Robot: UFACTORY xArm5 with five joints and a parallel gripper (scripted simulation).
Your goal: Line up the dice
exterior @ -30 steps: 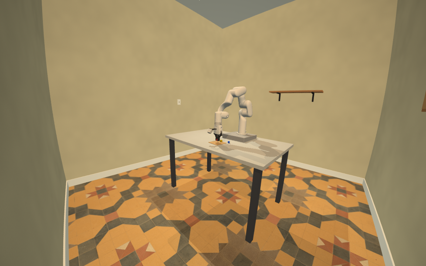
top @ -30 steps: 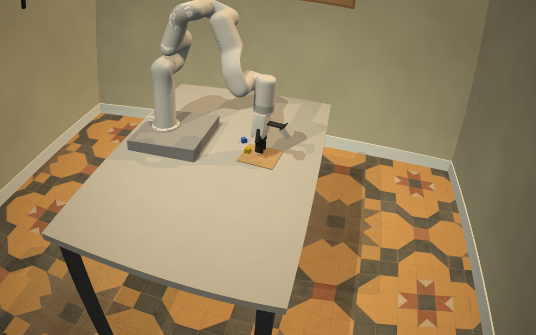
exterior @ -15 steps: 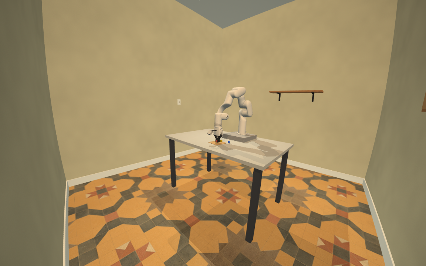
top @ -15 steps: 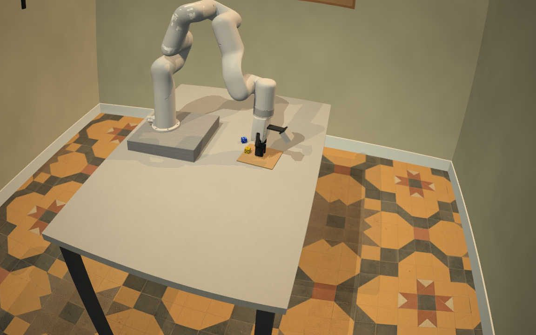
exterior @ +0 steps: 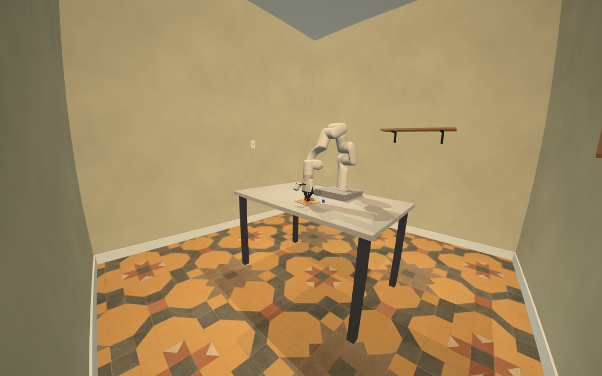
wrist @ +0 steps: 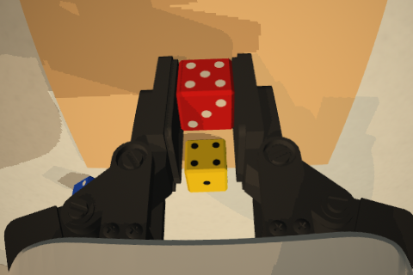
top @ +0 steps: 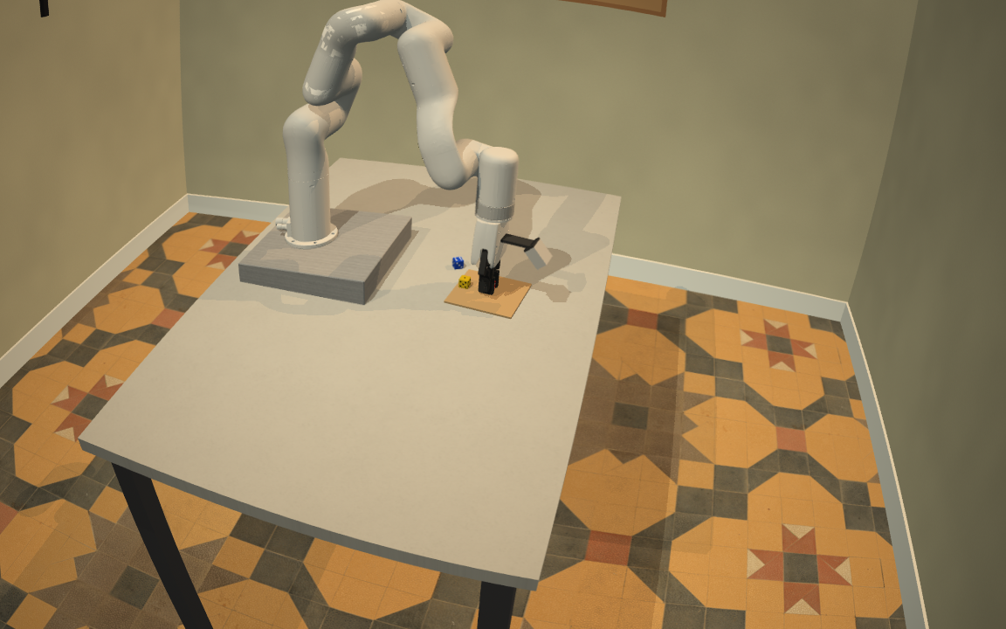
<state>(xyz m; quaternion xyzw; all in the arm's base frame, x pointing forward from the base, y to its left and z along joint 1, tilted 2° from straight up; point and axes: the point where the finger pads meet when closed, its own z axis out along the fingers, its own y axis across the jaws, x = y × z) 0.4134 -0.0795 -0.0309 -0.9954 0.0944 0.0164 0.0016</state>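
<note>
My gripper is now 10 mm above the red die. Also, from my hand: blue die (90 mm to the left, 80 mm behind, 20 mm below); then yellow die (50 mm behind, 20 mm below, 10 mm to the left); then mat (30 mm below).
</note>
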